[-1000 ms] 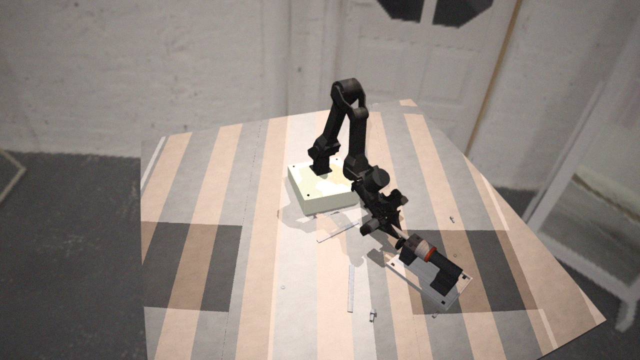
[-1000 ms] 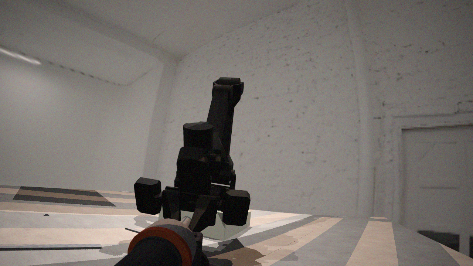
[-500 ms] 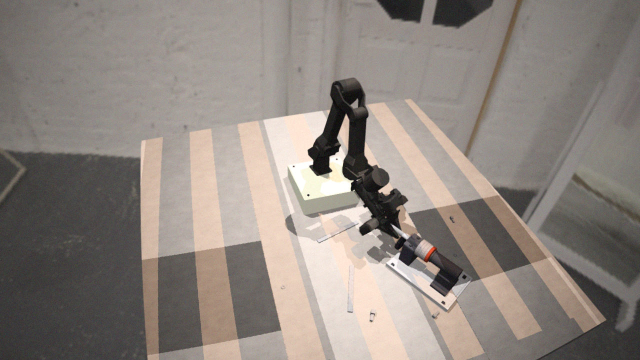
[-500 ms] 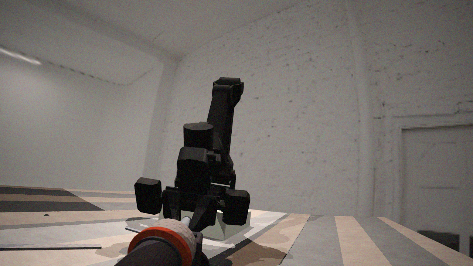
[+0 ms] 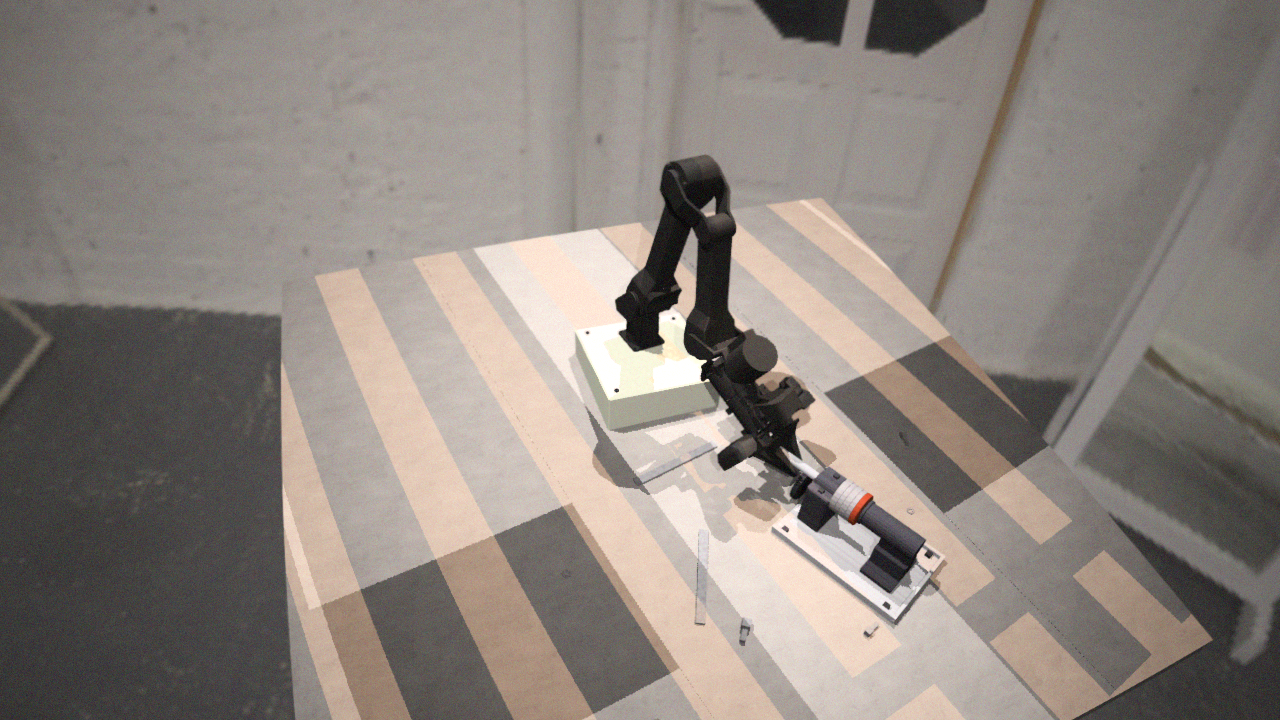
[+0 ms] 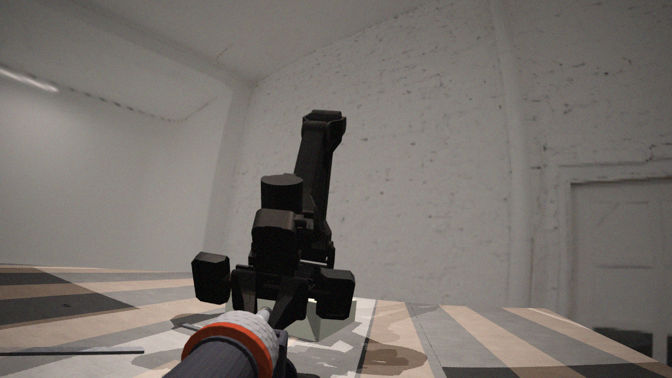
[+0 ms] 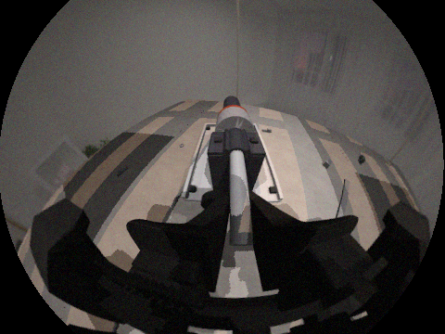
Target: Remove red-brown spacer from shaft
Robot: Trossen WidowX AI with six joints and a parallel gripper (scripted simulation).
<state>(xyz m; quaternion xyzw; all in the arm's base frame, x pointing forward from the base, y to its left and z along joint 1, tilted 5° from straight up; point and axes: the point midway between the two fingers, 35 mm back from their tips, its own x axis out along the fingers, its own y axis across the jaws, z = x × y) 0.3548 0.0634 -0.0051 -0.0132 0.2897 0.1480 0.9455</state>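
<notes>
My gripper tip is 40 mm short of the pale shaft, 20 mm below it and 10 mm to the right of it. Also, from my gripper tip: red-brown spacer: 110 mm ahead, 30 mm to the left, 20 mm above.
</notes>
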